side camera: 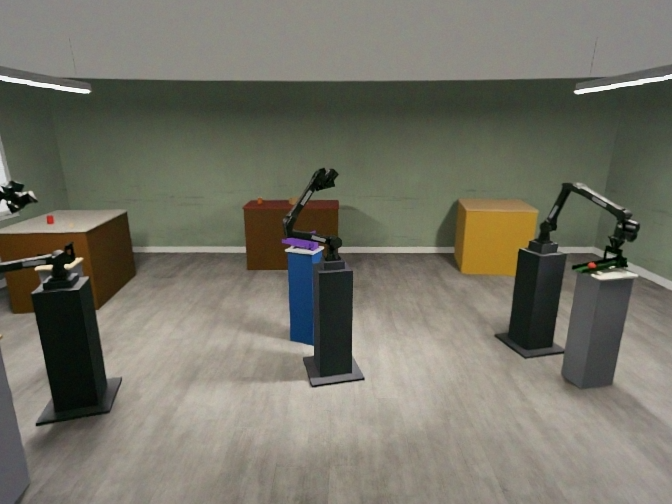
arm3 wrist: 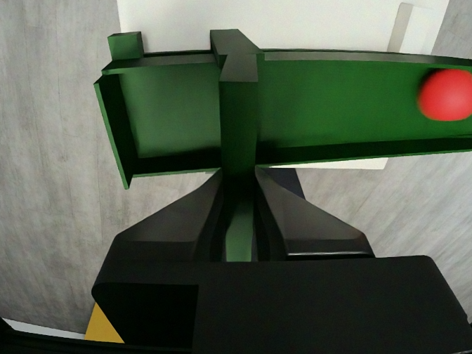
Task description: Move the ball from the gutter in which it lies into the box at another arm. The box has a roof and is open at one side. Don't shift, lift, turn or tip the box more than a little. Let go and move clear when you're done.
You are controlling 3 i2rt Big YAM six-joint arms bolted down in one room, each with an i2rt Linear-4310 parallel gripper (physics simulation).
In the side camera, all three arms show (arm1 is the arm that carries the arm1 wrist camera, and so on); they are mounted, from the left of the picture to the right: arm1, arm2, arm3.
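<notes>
A green gutter point(arm3 wrist: 325, 102) point(side camera: 609, 266) is at arm3, over a white board point(arm3 wrist: 300, 25) point(side camera: 616, 275). A red ball point(arm3 wrist: 448, 95) point(side camera: 591, 265) lies in it, well right of the handle and cut by the frame edge in the wrist view. The arm3 gripper point(arm3 wrist: 238, 171) point(side camera: 614, 254) is shut on the gutter's upright handle bar. The gutter slants slightly, left end lower in the side view. The arm2 gripper point(side camera: 327, 177) is raised; the arm1 gripper point(side camera: 22, 196) is at the left edge. Both are too small to read. I cannot make out the roofed box.
A purple object point(side camera: 295, 243) lies on the blue pedestal point(side camera: 301, 295) by arm2. Arm3's board tops a grey pedestal point(side camera: 598, 330). A yellow cabinet point(side camera: 495, 238) and two brown cabinets point(side camera: 290, 235) point(side camera: 111, 260) stand behind. A red object point(side camera: 49, 219) stands on the left one.
</notes>
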